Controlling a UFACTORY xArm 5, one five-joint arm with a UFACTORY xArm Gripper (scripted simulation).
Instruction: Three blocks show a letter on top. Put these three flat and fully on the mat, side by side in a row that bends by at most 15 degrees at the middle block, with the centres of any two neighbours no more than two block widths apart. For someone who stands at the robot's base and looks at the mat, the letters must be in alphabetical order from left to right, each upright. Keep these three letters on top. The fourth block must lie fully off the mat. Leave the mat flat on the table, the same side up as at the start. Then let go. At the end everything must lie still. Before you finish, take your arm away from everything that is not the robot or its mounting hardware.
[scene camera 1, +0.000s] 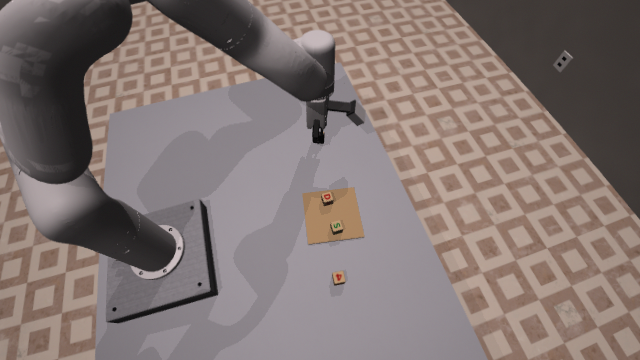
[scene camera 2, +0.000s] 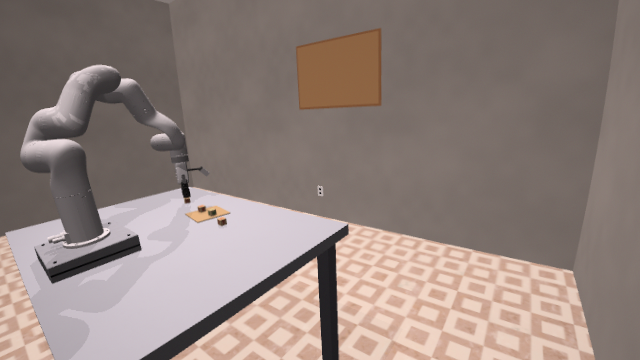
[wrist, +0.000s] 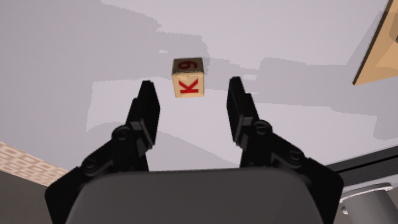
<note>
In view: the gripper (scene camera 1: 319, 133) and a tan mat (scene camera 1: 318, 217).
The gripper also shows in the wrist view (wrist: 192, 92).
</note>
